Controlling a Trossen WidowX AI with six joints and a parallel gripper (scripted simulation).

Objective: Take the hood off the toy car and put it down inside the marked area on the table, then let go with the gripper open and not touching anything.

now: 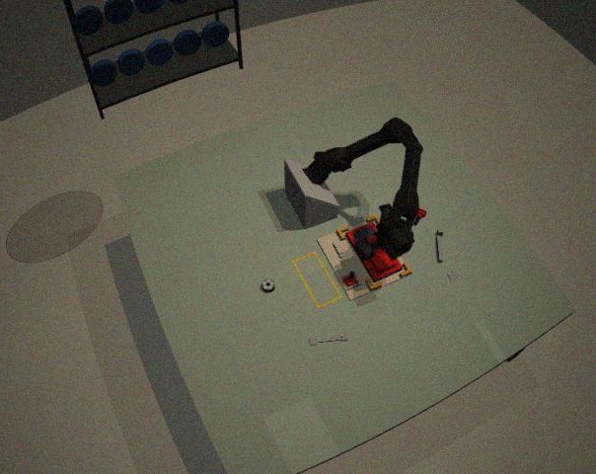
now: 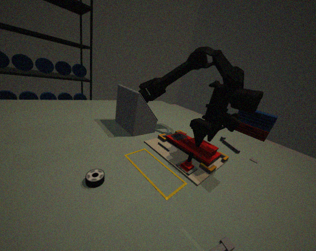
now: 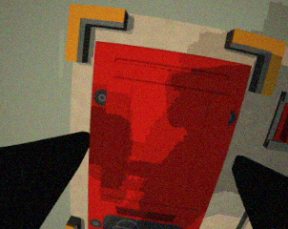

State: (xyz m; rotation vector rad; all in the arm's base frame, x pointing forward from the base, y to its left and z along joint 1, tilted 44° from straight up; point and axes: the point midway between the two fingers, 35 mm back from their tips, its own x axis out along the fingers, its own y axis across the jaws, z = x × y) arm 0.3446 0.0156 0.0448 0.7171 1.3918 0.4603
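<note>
Now: the red hood 10 mm below my gripper tip. Round my gripper tip: beige base plate 40 mm behind, 20 mm to the right, 40 mm below; white wheel 120 mm behind, 350 mm to the right, 40 mm below; grey wrench 140 mm ahead, 290 mm to the right, 50 mm below.
</note>
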